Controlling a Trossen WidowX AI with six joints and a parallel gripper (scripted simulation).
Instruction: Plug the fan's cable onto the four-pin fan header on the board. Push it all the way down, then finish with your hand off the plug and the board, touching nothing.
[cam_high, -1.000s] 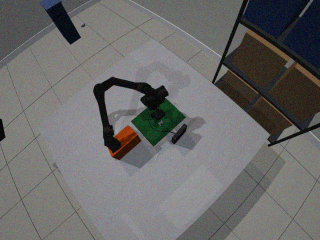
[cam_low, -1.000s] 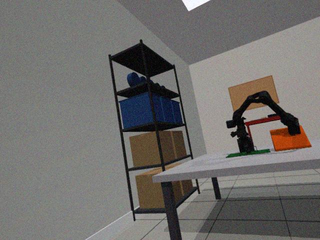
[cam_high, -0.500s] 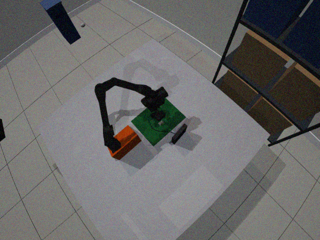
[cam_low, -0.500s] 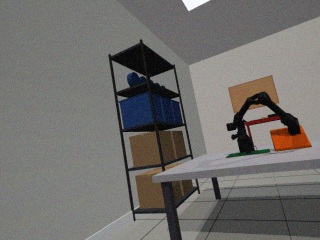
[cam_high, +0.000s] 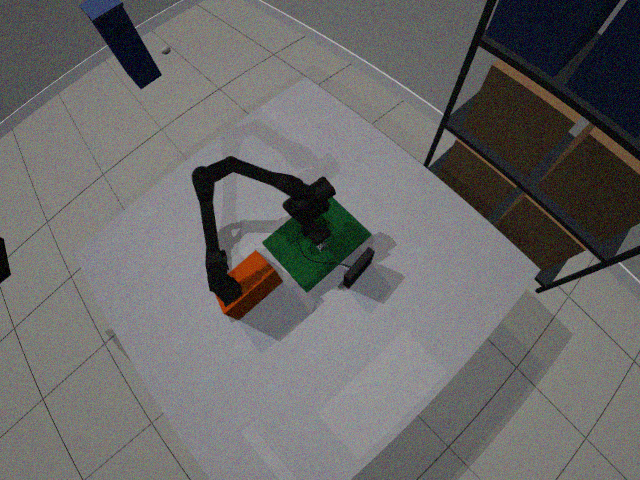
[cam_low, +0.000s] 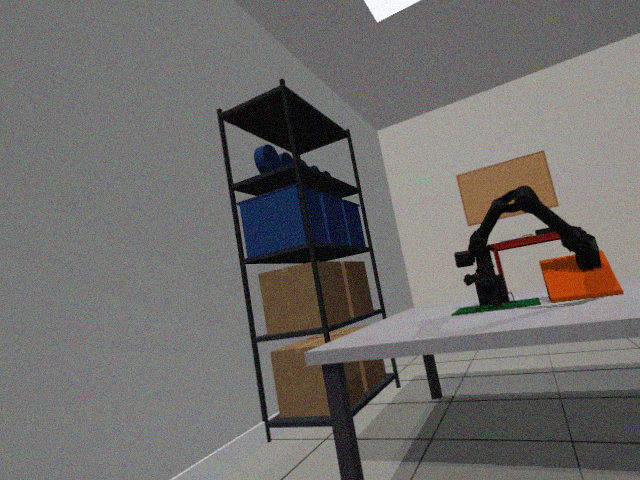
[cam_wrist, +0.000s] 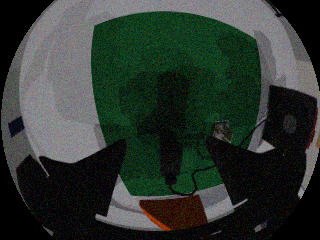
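Right now the dark plug is 1 cm behind my gripper tip. The rest, counted from my gripper tip: black fan 4 cm ahead, 22 cm to the right, 4 cm above.
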